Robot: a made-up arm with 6 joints.
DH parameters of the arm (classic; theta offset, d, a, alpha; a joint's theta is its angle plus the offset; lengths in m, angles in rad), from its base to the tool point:
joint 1: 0 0.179 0 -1.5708
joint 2: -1.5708 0 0.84 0
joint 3: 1.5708 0.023 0 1.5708
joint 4: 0 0.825 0 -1.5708
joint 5: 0 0 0 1.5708
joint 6: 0 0.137 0 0
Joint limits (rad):
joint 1: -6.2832..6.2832
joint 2: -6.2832..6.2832
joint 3: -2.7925..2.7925
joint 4: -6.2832..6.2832
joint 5: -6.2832..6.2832
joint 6: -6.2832..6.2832
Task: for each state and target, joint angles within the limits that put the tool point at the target. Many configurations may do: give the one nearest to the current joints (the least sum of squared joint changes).
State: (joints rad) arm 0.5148 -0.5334 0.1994 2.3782 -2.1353 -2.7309
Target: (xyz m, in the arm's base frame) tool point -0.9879 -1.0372 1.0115
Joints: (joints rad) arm 0.7581 -1.0562 -0.0923 2.3499 -1.6835 -2.7309
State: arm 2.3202 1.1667 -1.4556 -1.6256 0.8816 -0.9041
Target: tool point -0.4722 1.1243 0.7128
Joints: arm 2.0433 1.8899 -1.4007 -1.6170 0.9878 -0.9041
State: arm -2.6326 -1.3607 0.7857 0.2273 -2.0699 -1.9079
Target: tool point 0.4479 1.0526 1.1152
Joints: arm -1.9834 -1.2631 0.9445 0.2995 -2.1070 -1.9079
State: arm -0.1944 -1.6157 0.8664 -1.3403 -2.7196 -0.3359
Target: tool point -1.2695 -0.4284 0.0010
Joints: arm 0.3730 -2.1494 1.0091 -1.3448 -2.8320 -0.3359
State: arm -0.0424 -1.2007 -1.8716 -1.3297 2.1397 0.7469
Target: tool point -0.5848 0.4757 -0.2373
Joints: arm -0.7905 -1.1757 -2.0357 -1.3268 2.2438 0.7469
